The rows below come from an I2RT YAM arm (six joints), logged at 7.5 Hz.
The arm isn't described. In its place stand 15 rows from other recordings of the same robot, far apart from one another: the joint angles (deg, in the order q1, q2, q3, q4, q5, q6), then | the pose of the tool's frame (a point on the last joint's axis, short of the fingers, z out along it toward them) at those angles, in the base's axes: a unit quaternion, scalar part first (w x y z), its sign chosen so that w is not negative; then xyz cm.
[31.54 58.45 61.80 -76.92 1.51 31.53] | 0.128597, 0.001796, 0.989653, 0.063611, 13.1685, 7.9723, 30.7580
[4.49 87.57 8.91 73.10 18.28 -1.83] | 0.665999, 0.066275, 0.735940, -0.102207, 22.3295, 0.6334, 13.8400
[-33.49 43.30 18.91 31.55 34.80 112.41] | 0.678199, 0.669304, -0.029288, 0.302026, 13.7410, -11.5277, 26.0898
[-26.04 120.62 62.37 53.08 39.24 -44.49] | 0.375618, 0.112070, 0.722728, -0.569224, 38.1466, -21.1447, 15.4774
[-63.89 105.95 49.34 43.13 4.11 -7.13] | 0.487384, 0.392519, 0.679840, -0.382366, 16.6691, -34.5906, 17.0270
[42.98 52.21 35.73 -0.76 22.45 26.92] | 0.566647, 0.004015, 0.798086, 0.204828, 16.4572, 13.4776, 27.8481
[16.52 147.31 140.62 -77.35 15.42 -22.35] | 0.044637, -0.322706, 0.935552, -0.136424, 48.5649, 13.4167, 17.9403
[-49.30 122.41 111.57 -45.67 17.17 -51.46] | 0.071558, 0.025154, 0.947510, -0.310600, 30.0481, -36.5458, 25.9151
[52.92 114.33 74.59 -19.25 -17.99 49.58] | 0.047770, -0.069515, 0.950134, 0.300217, 23.9083, 33.4591, 15.1119
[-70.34 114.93 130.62 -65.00 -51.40 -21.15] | 0.509851, 0.214542, 0.830963, 0.059367, 16.5368, -38.0175, 40.3972
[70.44 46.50 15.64 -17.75 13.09 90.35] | 0.163715, 0.200340, 0.908422, 0.328377, 5.8224, 13.9792, 14.9305
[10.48 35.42 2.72 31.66 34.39 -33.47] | 0.613884, -0.062974, 0.709594, -0.340084, 14.8011, 0.6930, 18.2763
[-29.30 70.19 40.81 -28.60 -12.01 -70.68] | 0.253368, -0.364737, 0.884092, -0.145438, 20.5207, -10.6662, 20.1700
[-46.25 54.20 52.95 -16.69 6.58 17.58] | 0.557464, 0.455482, 0.667482, -0.190362, 14.6329, -15.8756, 34.8577
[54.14 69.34 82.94 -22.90 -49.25 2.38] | 0.368067, -0.545120, 0.505558, 0.558375, 12.2740, 21.5847, 46.0737
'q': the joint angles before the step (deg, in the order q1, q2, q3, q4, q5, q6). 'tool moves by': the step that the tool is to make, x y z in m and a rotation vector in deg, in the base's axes. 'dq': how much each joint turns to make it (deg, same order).
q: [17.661, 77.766, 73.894, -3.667, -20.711, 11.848]
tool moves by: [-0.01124, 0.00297, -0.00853, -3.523, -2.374, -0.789]
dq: [1.457, -2.422, -3.695, 1.096, 2.769, -3.982]
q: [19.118, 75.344, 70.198, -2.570, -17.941, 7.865]
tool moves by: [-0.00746, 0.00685, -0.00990, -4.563, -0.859, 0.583]
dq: [1.898, -1.066, -2.141, -1.003, 1.997, -4.524]
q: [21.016, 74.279, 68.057, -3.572, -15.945, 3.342]
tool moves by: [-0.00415, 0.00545, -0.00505, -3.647, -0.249, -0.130]
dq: [1.497, -0.313, -0.535, -1.723, 2.248, -3.221]
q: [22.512, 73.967, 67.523, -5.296, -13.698, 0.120]
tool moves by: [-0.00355, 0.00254, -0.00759, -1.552, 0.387, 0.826]
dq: [0.725, -0.505, -1.554, -0.219, 0.175, -1.308]
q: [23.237, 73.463, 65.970, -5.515, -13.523, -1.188]
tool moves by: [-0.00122, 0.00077, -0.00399, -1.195, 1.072, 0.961]
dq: [0.155, -0.011, -0.224, -1.453, -0.621, -0.872]
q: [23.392, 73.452, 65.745, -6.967, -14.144, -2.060]
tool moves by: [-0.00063, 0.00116, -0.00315, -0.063, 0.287, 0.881]
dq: [0.170, -0.020, -0.605, 0.264, -0.702, -0.132]
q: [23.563, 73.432, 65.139, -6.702, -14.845, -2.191]
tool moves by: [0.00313, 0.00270, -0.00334, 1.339, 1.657, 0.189]
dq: [0.172, 0.899, 0.074, 0.336, -0.513, 1.885]
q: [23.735, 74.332, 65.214, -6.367, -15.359, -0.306]
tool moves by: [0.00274, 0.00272, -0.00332, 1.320, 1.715, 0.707]
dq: [0.140, 0.863, 0.089, 0.214, -1.062, 1.741]
